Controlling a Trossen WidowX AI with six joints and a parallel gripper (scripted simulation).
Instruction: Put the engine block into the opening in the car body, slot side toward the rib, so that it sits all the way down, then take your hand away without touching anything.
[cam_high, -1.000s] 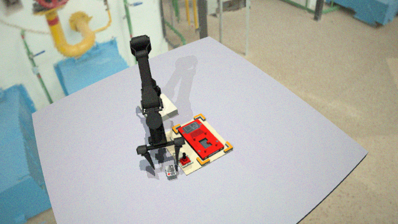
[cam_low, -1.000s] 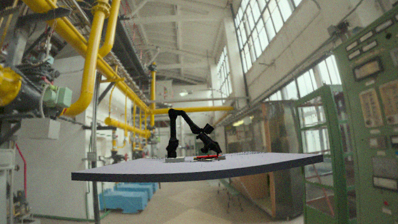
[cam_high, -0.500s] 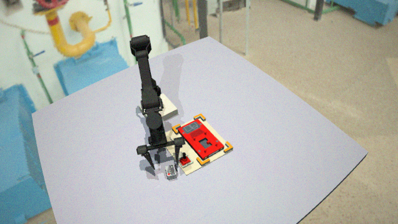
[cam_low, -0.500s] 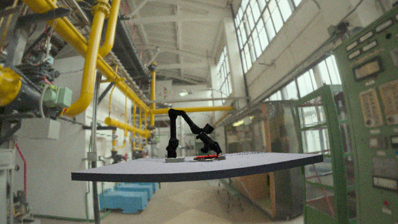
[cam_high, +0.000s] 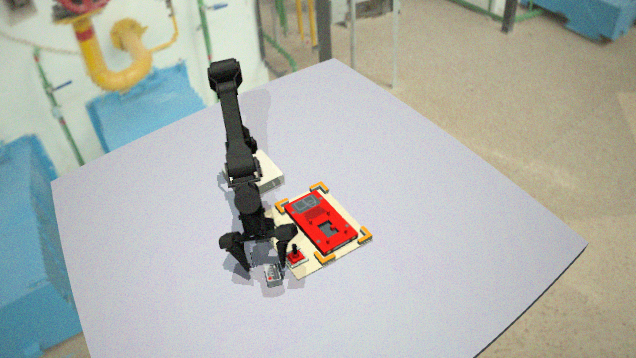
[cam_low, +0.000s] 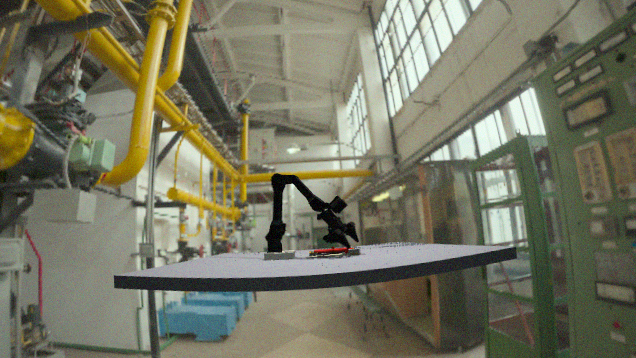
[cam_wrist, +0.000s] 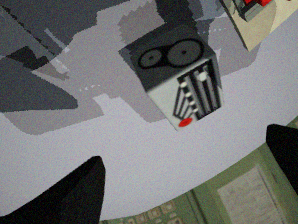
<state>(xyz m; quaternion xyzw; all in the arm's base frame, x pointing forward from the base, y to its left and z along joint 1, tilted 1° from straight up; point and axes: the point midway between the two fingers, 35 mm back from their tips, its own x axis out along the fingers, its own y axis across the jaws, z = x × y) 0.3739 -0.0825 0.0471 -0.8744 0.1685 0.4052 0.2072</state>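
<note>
My gripper tip is now 4 cm above the engine block and 2 cm to the right of it. Also, from my gripper tip: black peg 9 cm to the left, 3 cm behind, 2 cm below.
</note>
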